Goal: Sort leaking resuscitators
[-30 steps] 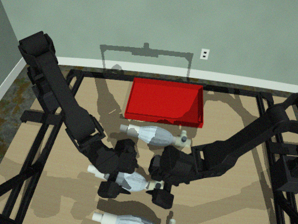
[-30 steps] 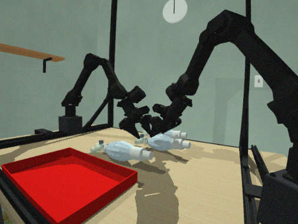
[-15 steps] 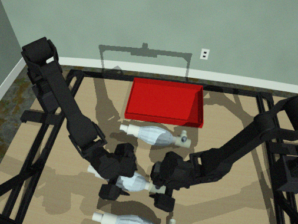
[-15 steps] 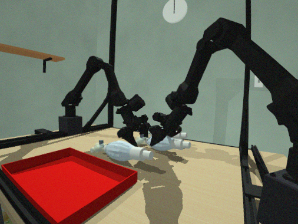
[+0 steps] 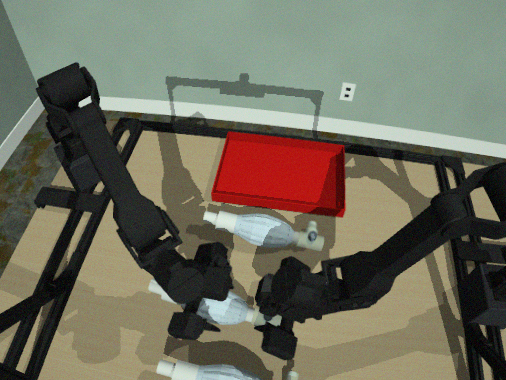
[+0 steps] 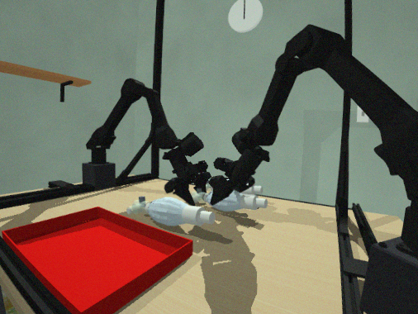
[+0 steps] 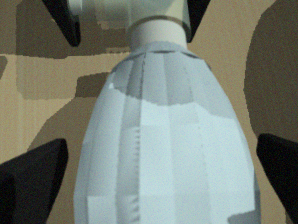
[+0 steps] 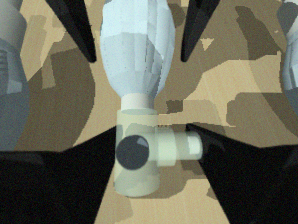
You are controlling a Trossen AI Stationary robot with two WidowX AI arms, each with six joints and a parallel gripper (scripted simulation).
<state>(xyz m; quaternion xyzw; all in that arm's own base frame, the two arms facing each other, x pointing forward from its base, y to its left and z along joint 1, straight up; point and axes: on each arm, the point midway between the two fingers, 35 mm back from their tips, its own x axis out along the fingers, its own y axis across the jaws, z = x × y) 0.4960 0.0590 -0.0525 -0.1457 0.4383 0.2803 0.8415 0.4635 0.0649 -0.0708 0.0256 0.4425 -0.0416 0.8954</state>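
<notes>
My left hand is 390 mm short of the red tray, 10 mm to the left of it and 50 mm above it.
</notes>
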